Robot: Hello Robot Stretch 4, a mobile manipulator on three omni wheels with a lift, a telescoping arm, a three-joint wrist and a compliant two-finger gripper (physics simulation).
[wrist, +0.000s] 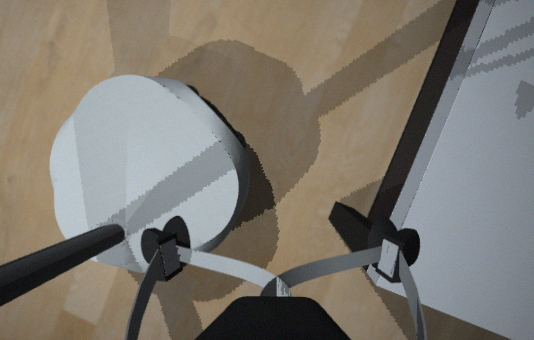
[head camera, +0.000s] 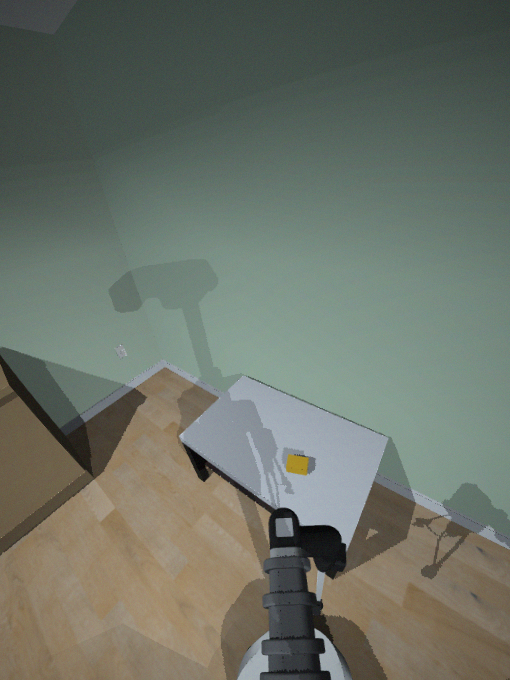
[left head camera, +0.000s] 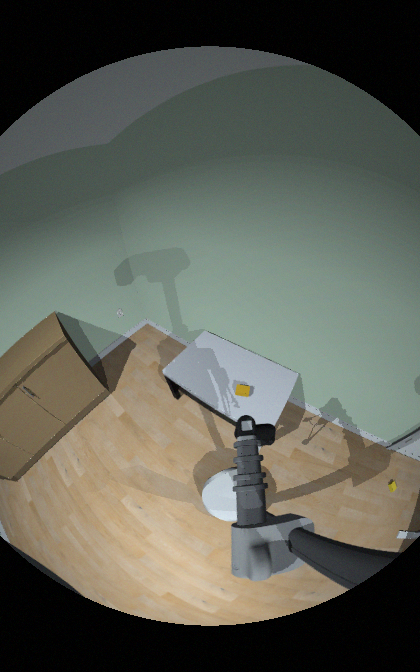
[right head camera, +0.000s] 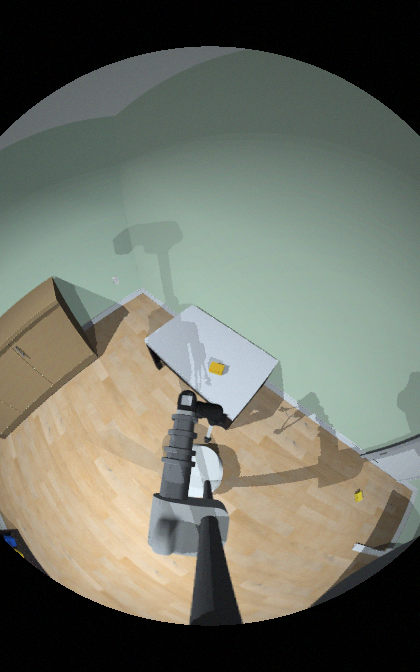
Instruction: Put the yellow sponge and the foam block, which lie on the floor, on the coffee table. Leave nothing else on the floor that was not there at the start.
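Where they show: gripper, between the fingertips: (wrist: 278, 236) (head camera: 317, 574); robot's base, origin of its link: (wrist: 169, 172) (left head camera: 231, 493) (right head camera: 194, 469).
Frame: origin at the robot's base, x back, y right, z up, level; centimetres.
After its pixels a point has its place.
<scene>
An amber-yellow block (head camera: 297, 464) @(z 46.8, x -67.9, y 8.1 cm) (left head camera: 243, 390) @(z 46.8, x -67.5, y 8.8 cm) (right head camera: 216, 368) @(z 46.7, x -67.6, y 8.5 cm) lies on the white coffee table (head camera: 340, 439) @(z 42.3, x -81.6, y 30.8 cm) (left head camera: 275, 385) @(z 42.2, x -71.9, y 33.0 cm) (right head camera: 247, 367) @(z 42.2, x -72.8, y 30.2 cm) (wrist: 475, 200) @(z 42.3, x -50.1, y 14.1 cm). A second, brighter yellow block (left head camera: 392, 486) @(z 1.7, x 44.2, y 154.1 cm) (right head camera: 358, 496) @(z 1.7, x 44.1, y 154.5 cm) lies on the floor at the right. I cannot tell which of the two is the sponge and which the foam block. My gripper (wrist: 278, 236) @(z 59.2, x -26.9, y 8.8 cm) (right head camera: 208, 438) is open and empty, with its fingertips wide apart. It hangs beside the table's near edge, above the gap between the table and my base, apart from both blocks. In the head camera view the arm partly hides it.
My white round base (wrist: 150, 150) @(z 18.7, x -3.8, y -4.3 cm) (left head camera: 217, 495) @(z 18.7, x 0.0, y -9.8 cm) (right head camera: 209, 465) @(z 18.6, x -5.1, y 10.5 cm) stands near the table. A brown cabinet (head camera: 38, 466) @(z 37.9, x -74.4, y -128.9 cm) (left head camera: 65, 395) @(z 39.9, x -58.8, y -141.2 cm) (right head camera: 55, 345) @(z 49.3, x -65.6, y -135.8 cm) stands at the left. A pale flat thing (left head camera: 407, 534) (right head camera: 365, 548) lies beyond the floor block. A wall runs behind the table.
</scene>
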